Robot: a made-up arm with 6 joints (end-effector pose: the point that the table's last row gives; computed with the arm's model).
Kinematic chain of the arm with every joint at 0, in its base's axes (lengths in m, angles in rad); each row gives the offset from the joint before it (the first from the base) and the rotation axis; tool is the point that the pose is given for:
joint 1: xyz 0 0 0.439 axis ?
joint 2: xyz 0 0 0 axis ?
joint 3: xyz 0 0 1.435 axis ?
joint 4: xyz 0 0 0 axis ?
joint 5: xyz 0.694 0 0 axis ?
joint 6: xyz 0 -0.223 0 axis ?
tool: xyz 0 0 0
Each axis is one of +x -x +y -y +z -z.
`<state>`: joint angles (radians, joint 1 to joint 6).
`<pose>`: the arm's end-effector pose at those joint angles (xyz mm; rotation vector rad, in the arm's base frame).
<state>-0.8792 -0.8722 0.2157 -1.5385 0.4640 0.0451</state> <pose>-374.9 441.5 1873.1 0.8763 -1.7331 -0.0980</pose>
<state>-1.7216 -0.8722 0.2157 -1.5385 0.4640 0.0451</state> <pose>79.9 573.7 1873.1 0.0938 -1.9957 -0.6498</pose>
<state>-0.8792 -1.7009 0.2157 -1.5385 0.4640 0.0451</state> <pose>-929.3 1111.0 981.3 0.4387 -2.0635 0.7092</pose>
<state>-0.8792 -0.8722 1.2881 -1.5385 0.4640 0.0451</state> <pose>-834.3 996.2 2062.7 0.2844 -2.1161 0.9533</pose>
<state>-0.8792 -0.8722 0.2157 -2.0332 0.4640 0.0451</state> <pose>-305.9 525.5 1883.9 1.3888 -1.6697 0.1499</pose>
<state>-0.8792 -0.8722 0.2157 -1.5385 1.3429 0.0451</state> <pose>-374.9 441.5 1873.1 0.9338 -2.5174 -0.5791</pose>
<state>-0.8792 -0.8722 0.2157 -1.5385 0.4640 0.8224</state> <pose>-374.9 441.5 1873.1 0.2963 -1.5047 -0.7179</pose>
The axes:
joint 1: +z
joint 2: +y
joint 3: -y
joint 4: -x
joint 5: -y
joint 6: -x

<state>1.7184 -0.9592 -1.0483 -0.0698 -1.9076 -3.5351</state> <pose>291.4 -447.0 1185.7 1.0624 0.7336 -1.5123</pose>
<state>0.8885 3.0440 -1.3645 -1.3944 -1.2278 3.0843</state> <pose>119.7 85.3 -261.3 -1.0972 -2.6132 -0.5500</pose>
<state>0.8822 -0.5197 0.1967 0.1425 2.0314 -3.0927</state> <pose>37.0 -302.5 2164.2 -0.4294 -0.2585 -2.3463</pose>
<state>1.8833 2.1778 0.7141 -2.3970 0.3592 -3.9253</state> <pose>-495.0 998.8 -1085.7 -1.5948 0.9533 1.1308</pose>
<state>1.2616 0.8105 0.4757 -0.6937 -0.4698 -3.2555</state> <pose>664.9 1518.1 1065.2 -2.0181 -1.4810 1.5609</pose>
